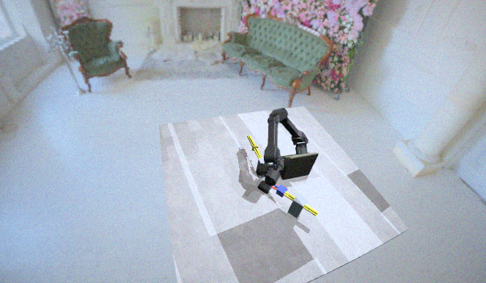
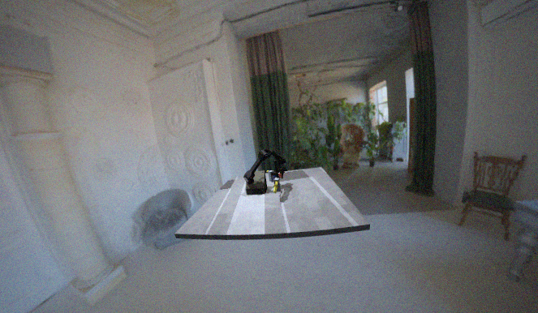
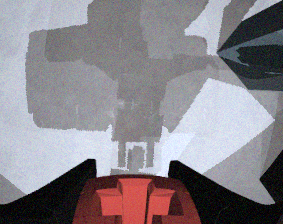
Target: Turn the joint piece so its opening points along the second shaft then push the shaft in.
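The red joint piece lies 2 cm behind my gripper tip, 2 cm to the left of it and 4 cm above it.
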